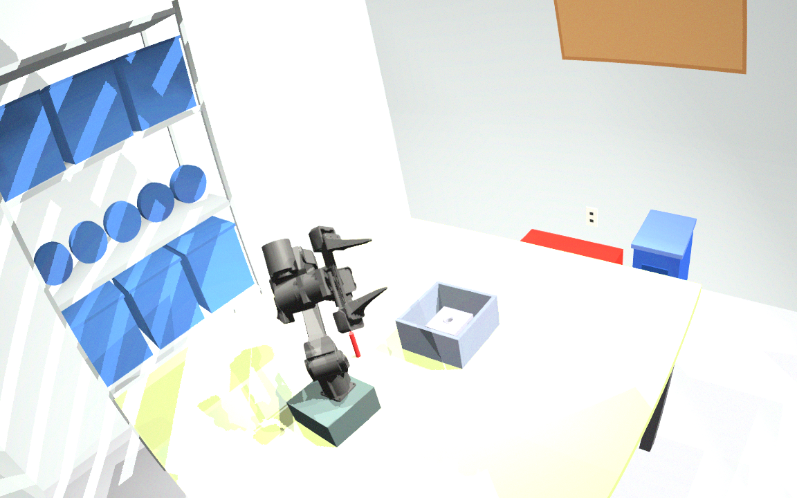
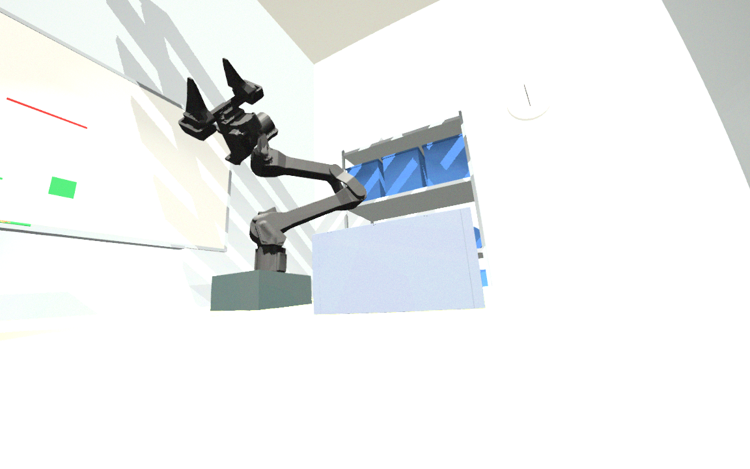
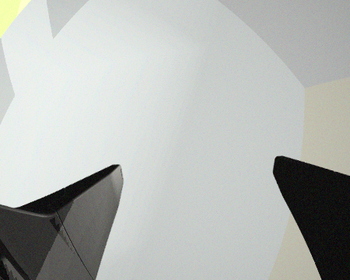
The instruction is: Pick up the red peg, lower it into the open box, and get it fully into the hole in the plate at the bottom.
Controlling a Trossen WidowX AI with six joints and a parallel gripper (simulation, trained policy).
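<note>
My gripper tip is now 41 cm above the red peg, 30 cm to the right of it and 16 cm short of it. The rest, counted from my gripper tip: grey box: 42 cm below, 32 cm ahead, 10 cm to the left; then white plate: 40 cm below, 32 cm ahead, 10 cm to the left.
</note>
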